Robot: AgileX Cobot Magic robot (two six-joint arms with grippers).
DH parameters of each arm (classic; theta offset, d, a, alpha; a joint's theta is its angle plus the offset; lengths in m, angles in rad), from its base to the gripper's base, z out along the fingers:
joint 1: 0 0.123 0 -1.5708
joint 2: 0.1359 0 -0.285 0
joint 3: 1.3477 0 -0.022 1.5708
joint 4: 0 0.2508 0 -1.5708
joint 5: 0 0 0.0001 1.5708
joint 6: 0 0.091 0 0
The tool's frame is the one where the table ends.
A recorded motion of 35 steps. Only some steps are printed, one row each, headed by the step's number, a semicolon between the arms.
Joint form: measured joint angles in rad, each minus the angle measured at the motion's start. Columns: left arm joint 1, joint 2, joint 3, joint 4, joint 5, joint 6; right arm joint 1, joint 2, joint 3, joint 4, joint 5, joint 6.
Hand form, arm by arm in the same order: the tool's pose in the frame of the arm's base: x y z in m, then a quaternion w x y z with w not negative. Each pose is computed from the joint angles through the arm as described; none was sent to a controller.
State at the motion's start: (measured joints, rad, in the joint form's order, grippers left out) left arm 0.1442 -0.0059 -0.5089 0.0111 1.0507 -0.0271; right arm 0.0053 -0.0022 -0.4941 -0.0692 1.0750 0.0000
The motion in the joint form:
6: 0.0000 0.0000 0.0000 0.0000 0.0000 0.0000; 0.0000 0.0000 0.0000 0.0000 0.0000 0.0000
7: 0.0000 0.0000 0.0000 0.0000 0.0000 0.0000; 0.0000 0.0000 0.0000 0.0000 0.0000 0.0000
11: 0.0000 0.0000 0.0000 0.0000 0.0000 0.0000; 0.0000 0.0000 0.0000 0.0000 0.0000 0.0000
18: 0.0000 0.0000 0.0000 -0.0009 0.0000 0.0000; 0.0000 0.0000 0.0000 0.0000 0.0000 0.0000
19: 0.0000 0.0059 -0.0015 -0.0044 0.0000 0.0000; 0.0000 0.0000 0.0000 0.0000 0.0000 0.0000
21: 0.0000 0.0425 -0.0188 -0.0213 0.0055 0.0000; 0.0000 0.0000 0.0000 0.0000 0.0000 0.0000
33: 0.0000 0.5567 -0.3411 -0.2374 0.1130 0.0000; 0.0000 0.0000 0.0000 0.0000 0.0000 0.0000
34: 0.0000 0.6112 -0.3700 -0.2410 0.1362 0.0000; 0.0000 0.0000 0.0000 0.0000 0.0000 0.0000
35: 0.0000 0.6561 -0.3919 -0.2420 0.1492 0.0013; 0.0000 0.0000 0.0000 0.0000 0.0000 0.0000
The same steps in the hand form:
6: -0.0065 -0.0001 0.2805 0.53083 -0.07266 0.84356 0.03667; -0.0052 -0.0056 0.2747 0.51361 -0.00076 0.85738 -0.03320
7: -0.0065 -0.0001 0.2805 0.53083 -0.07266 0.84356 0.03667; -0.0052 -0.0056 0.2747 0.51361 -0.00076 0.85738 -0.03320
11: -0.0065 -0.0001 0.2805 0.53083 -0.07266 0.84356 0.03667; -0.0052 -0.0056 0.2747 0.51361 -0.00076 0.85738 -0.03320
18: -0.0064 -0.0001 0.2805 0.53086 -0.07264 0.84357 0.03622; -0.0052 -0.0056 0.2747 0.51361 -0.00076 0.85738 -0.03320
19: -0.0057 -0.0003 0.2810 0.52910 -0.07266 0.84474 0.03436; -0.0052 -0.0056 0.2747 0.51361 -0.00076 0.85738 -0.03320
21: -0.0019 -0.0011 0.2855 0.51906 -0.07293 0.85125 0.02532; -0.0052 -0.0056 0.2747 0.51361 -0.00076 0.85738 -0.03320
33: 0.0696 -0.0088 0.3567 0.38990 -0.07956 0.91297 -0.09025; -0.0052 -0.0056 0.2747 0.51361 -0.00076 0.85738 -0.03320
34: 0.0794 -0.0079 0.3596 0.36749 -0.08048 0.92182 -0.09335; -0.0052 -0.0056 0.2747 0.51361 -0.00076 0.85738 -0.03320
35: 0.0883 -0.0068 0.3615 0.35088 -0.08099 0.92810 -0.09459; -0.0052 -0.0056 0.2747 0.51361 -0.00076 0.85738 -0.03320

